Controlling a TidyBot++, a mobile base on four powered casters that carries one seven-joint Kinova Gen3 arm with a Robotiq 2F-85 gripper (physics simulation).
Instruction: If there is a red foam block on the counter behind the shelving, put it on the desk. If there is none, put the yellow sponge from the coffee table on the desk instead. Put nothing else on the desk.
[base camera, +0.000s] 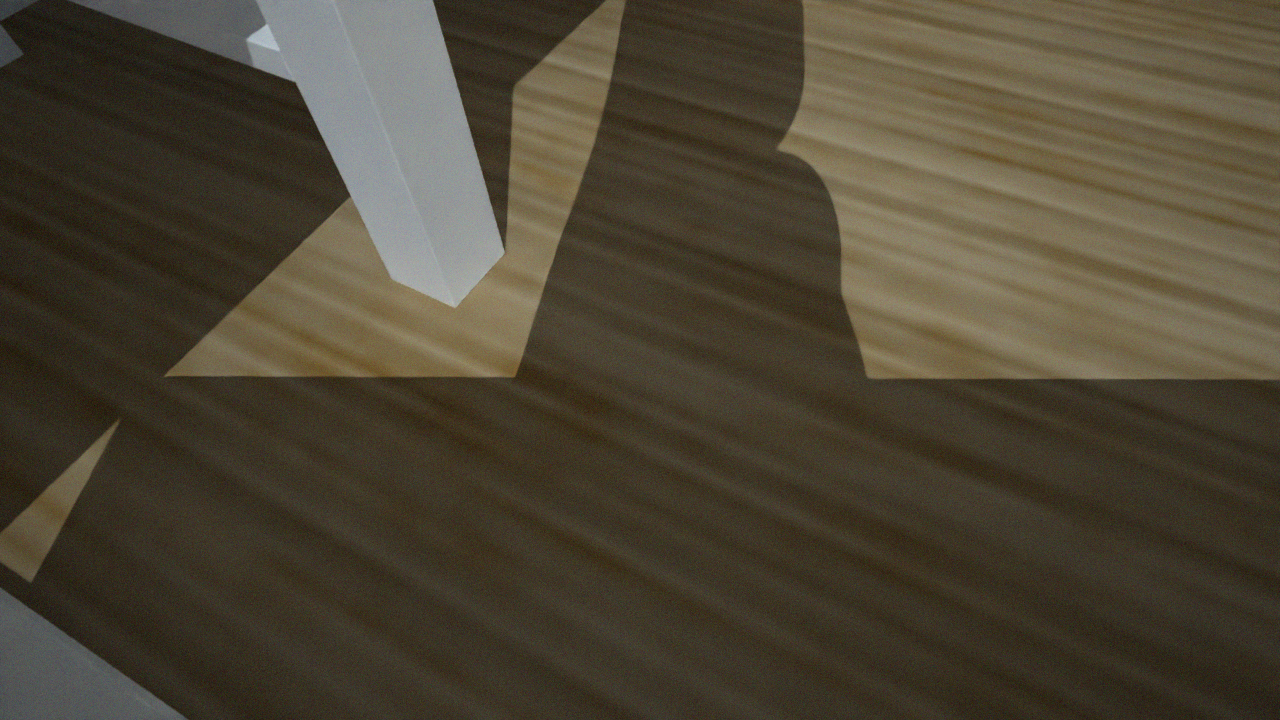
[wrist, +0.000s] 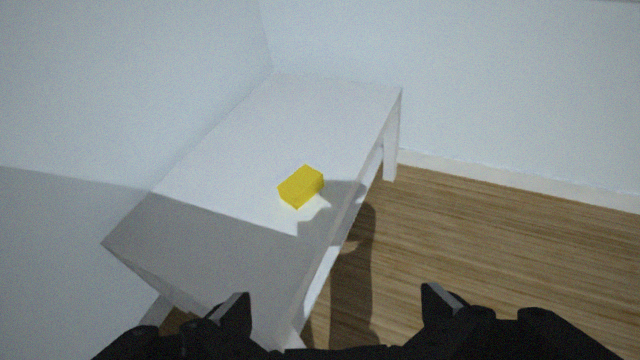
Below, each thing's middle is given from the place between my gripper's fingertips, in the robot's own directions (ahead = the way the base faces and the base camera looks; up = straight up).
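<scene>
My hand is far above the yellow sponge (wrist: 297, 189), and it's also far short of the sponge and a little to the right of it.
</scene>
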